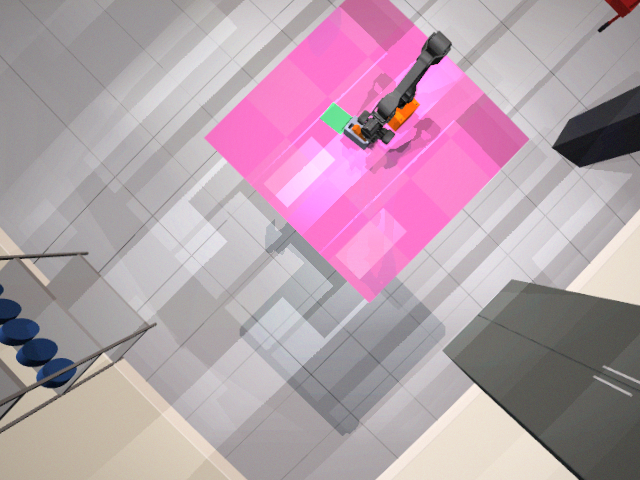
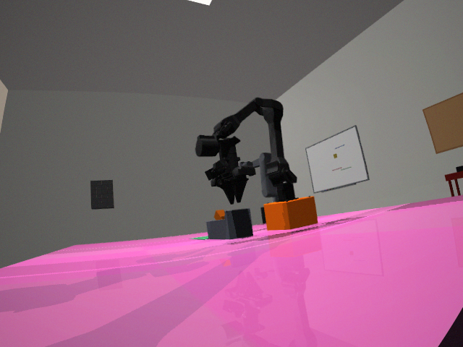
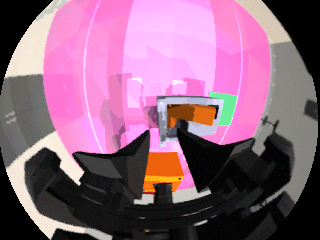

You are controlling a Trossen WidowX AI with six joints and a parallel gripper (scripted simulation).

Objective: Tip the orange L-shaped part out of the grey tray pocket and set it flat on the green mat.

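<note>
Now: the orange L-shaped part 70 mm below my gripper tip, 40 mm to the right of it and 10 mm behind it. Also, from my gripper tip: green mat 220 mm to the right, 120 mm below, 30 mm behind.
</note>
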